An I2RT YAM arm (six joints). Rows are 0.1 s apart.
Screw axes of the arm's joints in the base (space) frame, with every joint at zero. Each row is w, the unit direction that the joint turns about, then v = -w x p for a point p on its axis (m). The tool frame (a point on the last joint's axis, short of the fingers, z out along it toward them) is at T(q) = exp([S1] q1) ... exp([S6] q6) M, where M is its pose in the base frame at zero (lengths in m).
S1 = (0, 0, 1, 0, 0, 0)
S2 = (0, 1, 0, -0.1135, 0, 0.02)
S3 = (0, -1, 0, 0.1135, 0, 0.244)
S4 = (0, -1, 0, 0.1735, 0, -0.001)
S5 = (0, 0, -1, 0, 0.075, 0)
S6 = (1, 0, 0, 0, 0.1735, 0)
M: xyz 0.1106 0 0.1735 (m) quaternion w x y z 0.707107 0 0.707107 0
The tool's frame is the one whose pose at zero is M.
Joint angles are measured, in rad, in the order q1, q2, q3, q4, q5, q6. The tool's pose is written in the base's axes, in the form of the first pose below.
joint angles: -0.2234, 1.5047, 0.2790, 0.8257, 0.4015, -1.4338
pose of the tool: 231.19, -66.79, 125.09, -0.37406, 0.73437, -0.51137, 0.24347
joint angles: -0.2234, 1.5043, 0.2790, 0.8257, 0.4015, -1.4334
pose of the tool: 231.19, -66.79, 125.18, -0.37383, 0.73438, -0.51142, 0.24370
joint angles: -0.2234, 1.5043, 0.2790, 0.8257, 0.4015, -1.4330
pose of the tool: 231.19, -66.79, 125.18, -0.37368, 0.73445, -0.51138, 0.24380
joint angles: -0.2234, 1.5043, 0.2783, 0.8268, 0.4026, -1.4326
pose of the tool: 231.04, -66.79, 125.12, -0.37315, 0.73455, -0.51169, 0.24366
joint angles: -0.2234, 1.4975, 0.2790, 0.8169, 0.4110, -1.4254
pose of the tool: 230.56, -66.97, 125.86, -0.36876, 0.73701, -0.51217, 0.24190
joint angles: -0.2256, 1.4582, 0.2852, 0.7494, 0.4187, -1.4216
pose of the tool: 228.41, -67.27, 129.42, -0.36935, 0.74253, -0.50803, 0.23267
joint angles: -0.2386, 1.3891, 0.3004, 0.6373, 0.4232, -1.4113
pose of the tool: 224.74, -69.71, 137.46, -0.36555, 0.75182, -0.50205, 0.22152
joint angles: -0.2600, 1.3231, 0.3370, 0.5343, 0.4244, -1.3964
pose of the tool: 224.59, -74.91, 151.79, -0.35162, 0.75848, -0.50295, 0.21935
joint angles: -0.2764, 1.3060, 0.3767, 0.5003, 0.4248, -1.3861
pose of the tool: 229.17, -80.26, 163.63, -0.33648, 0.75913, -0.50980, 0.22497
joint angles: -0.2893, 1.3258, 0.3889, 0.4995, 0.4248, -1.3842
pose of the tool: 231.43, -84.19, 162.67, -0.33264, 0.76310, -0.50878, 0.21949
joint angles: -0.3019, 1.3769, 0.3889, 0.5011, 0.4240, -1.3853
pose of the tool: 232.57, -87.77, 151.21, -0.33883, 0.77358, -0.49654, 0.20055
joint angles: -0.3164, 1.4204, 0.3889, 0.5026, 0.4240, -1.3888
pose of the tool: 232.70, -91.60, 141.39, -0.34316, 0.78243, -0.48647, 0.18275
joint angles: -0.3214, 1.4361, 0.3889, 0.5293, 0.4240, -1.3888
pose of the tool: 233.99, -93.34, 140.23, -0.33897, 0.78148, -0.49006, 0.18502
